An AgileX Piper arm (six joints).
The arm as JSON. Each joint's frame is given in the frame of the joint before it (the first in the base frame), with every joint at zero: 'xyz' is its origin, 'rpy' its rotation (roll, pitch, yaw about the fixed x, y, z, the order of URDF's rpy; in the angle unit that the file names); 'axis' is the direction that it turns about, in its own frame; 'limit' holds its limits. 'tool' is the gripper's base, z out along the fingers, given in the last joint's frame.
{
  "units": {
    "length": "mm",
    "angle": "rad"
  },
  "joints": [
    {
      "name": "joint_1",
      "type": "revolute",
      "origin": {
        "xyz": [
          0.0,
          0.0,
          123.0
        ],
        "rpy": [
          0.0,
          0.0,
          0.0
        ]
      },
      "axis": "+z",
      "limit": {
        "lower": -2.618,
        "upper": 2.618
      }
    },
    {
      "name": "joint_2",
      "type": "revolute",
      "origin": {
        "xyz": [
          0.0,
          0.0,
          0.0
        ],
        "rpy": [
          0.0,
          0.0,
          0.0
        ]
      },
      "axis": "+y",
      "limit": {
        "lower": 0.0,
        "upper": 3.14
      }
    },
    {
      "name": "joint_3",
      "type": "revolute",
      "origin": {
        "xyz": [
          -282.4,
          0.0,
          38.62
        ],
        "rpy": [
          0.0,
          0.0,
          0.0
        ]
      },
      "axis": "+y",
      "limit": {
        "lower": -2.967,
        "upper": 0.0
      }
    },
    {
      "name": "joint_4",
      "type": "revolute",
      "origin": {
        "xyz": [
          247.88,
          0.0,
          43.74
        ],
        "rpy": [
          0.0,
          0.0,
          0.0
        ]
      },
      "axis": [
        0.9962,
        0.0,
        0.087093
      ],
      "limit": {
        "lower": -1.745,
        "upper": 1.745
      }
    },
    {
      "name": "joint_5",
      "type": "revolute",
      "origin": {
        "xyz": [
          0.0,
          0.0,
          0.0
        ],
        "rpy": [
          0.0,
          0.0,
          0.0
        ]
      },
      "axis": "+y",
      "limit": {
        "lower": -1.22,
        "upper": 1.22
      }
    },
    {
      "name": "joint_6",
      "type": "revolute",
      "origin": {
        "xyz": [
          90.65,
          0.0,
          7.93
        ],
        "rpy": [
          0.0,
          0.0,
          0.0
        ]
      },
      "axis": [
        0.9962,
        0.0,
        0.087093
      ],
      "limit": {
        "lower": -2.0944,
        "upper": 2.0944
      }
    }
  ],
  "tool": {
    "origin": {
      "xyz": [
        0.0,
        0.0,
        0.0
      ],
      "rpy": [
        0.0,
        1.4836,
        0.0
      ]
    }
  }
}
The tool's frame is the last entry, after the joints.
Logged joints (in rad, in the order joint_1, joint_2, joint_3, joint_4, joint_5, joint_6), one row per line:
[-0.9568 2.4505 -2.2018 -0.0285 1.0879 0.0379]
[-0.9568 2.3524 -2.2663 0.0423 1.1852 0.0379]
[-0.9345 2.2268 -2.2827 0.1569 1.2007 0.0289]
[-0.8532 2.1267 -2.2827 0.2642 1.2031 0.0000]
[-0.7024 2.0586 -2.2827 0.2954 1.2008 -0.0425]
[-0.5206 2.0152 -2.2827 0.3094 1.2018 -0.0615]
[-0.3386 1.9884 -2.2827 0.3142 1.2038 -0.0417]
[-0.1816 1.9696 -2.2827 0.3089 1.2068 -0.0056]
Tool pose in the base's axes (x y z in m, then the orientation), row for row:
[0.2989 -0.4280 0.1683 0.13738 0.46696 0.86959 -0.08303]
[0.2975 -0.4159 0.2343 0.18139 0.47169 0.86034 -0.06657]
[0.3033 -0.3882 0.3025 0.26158 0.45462 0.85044 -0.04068]
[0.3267 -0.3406 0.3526 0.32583 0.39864 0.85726 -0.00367]
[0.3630 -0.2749 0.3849 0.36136 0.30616 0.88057 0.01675]
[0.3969 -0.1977 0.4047 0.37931 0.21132 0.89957 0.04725]
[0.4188 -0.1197 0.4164 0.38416 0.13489 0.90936 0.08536]
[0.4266 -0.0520 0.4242 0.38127 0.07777 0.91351 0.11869]
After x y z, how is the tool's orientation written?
As a quaternion, w x y z.
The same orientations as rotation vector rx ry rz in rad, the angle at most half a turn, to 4 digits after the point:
[1.3511 2.5161 -0.2402]
[1.3319 2.4293 -0.1880]
[1.2304 2.3017 -0.1101]
[1.0448 2.2468 -0.0096]
[0.7887 2.2685 0.0432]
[0.5398 2.2979 0.1207]
[0.3438 2.3176 0.2175]
[0.1985 2.3313 0.3029]

